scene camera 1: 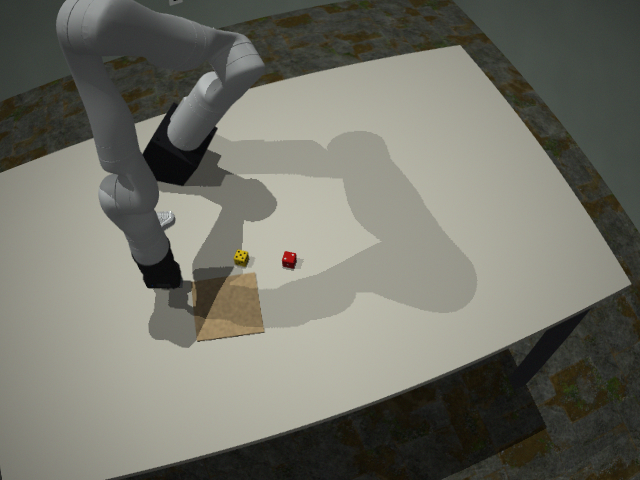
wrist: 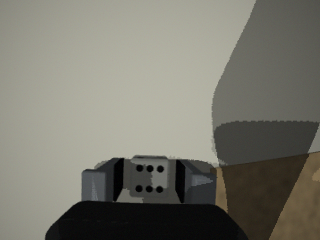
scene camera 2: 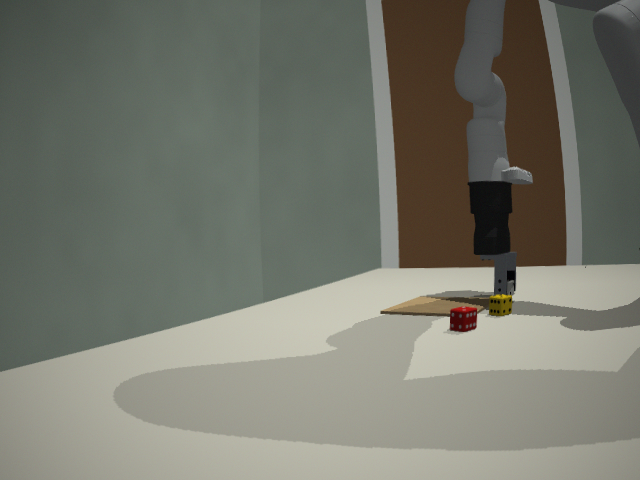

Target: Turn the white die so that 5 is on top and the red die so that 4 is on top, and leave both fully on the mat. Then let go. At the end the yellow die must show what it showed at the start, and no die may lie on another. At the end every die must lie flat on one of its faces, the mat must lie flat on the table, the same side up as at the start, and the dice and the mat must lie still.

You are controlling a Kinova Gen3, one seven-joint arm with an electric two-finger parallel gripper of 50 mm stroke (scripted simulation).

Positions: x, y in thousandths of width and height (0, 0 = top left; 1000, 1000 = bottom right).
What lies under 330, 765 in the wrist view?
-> My gripper.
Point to a mat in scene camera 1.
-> At 359, 639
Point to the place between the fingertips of my gripper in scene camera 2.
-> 790, 611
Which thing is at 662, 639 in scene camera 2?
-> A mat.
